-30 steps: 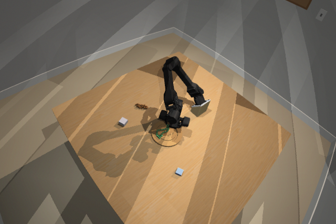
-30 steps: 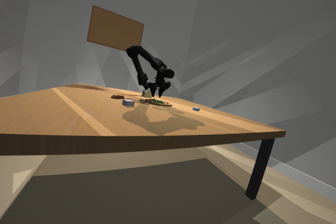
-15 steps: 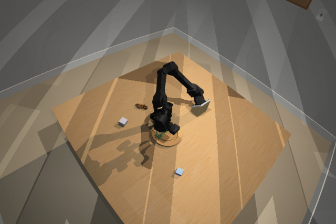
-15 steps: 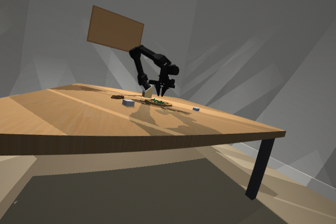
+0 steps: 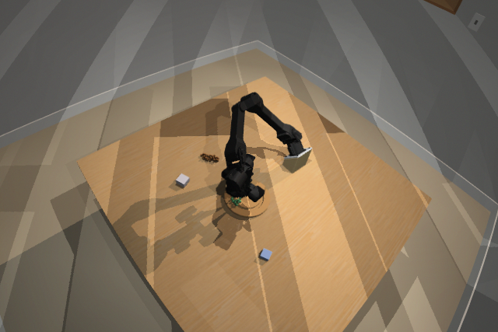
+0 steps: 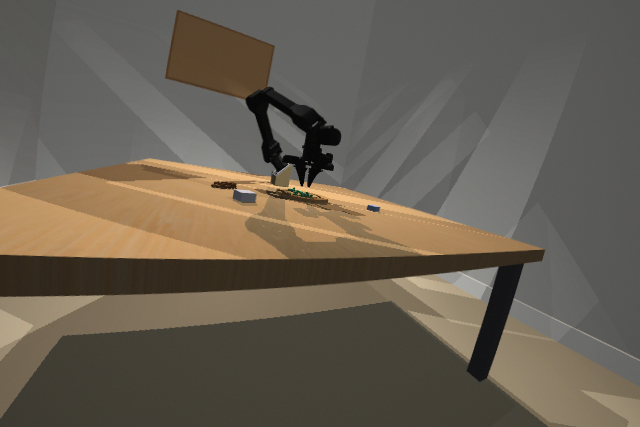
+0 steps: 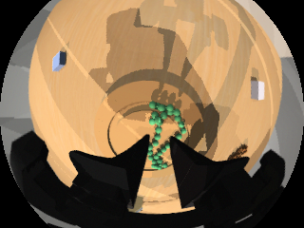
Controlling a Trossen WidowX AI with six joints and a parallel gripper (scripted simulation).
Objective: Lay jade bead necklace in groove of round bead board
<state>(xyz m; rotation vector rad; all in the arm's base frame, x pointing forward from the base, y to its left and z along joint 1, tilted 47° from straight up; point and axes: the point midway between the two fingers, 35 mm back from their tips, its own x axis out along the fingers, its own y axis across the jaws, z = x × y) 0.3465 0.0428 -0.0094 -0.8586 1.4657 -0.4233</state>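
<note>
The round wooden bead board is 40 mm behind my gripper tip, 10 mm to the left of it and 30 mm below it. The rest, counted from my gripper tip: blue block (60 mm ahead, 270 mm to the left, 40 mm below); then pale grey block (170 mm ahead, 210 mm to the right, 30 mm below).
</note>
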